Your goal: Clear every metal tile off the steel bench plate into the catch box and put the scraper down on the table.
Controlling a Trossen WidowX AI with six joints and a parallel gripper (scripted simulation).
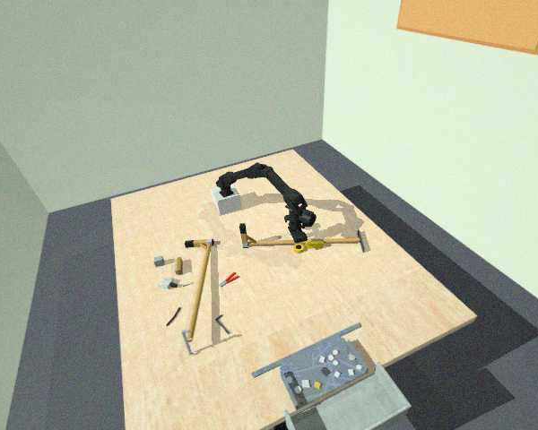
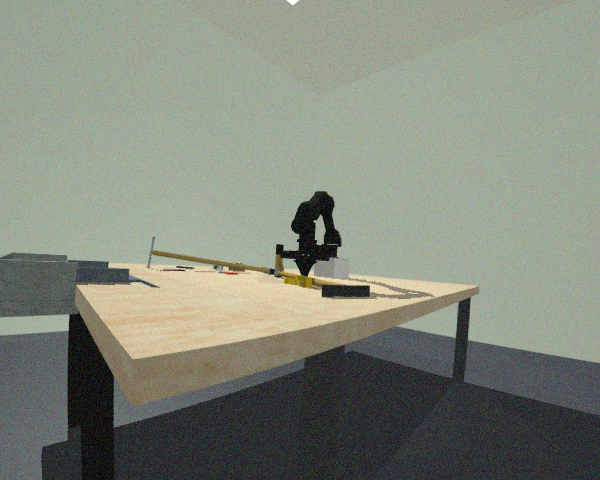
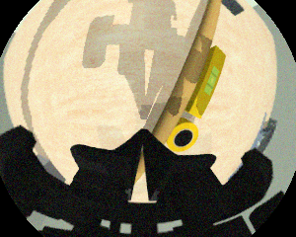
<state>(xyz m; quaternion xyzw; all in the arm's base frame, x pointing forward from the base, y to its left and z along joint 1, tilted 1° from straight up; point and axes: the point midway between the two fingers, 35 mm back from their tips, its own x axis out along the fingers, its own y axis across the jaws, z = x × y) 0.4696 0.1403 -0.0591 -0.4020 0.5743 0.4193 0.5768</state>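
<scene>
My gripper tip is now 5 cm below the long scraper, 3 cm short of it and 1 cm to the right of it. Also, from my gripper tip: yellow spirit level 9 cm ahead, 5 cm to the left, 1 cm above; then yellow tape roll 5 cm ahead, 2 cm to the right; then long wooden-handled tool 55 cm to the right, 3 cm behind, 3 cm above.
</scene>
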